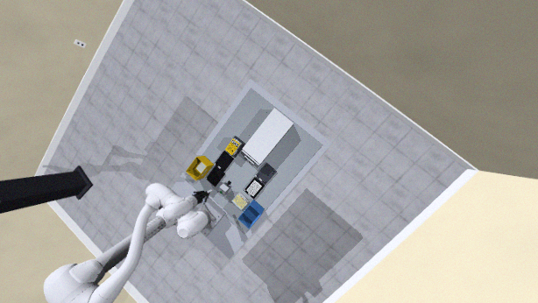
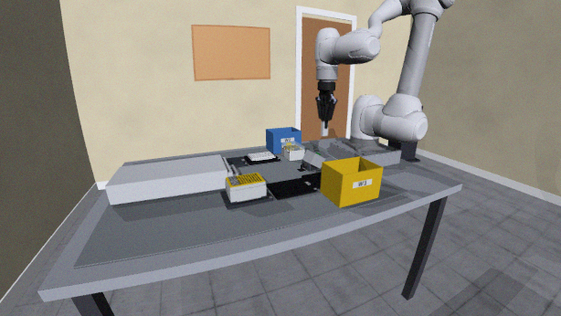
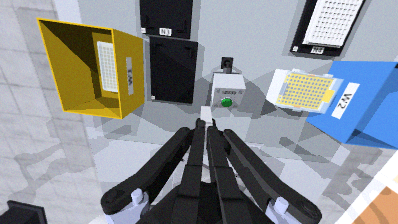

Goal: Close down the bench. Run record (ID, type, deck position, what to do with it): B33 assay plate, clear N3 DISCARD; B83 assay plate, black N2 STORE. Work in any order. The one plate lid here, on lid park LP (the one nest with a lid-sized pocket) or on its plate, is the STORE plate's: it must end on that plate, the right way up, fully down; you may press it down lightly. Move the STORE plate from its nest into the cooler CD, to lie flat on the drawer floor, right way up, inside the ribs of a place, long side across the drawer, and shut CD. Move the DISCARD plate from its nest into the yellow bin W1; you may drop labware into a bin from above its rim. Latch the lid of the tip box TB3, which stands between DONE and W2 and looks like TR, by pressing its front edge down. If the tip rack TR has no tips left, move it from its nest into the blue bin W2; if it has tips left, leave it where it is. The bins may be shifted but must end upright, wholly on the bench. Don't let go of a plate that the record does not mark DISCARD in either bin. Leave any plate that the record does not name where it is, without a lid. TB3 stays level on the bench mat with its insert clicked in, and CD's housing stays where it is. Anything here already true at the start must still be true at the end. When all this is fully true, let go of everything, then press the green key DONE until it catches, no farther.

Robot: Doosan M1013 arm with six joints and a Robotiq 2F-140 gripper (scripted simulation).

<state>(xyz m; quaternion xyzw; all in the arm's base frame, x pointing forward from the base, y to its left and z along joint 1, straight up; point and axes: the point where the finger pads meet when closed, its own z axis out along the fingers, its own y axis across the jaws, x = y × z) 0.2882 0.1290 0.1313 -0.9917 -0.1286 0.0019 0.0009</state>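
Right now my hand is 14 cm above the green key and 6 cm to the left of it. Round my hand: yellow bin W1: 24 cm to the left, 16 cm below, 1 cm behind; N3 label: 19 cm below, 14 cm to the left, 11 cm ahead; tip box TB3: 23 cm to the right, 16 cm below, 8 cm ahead.
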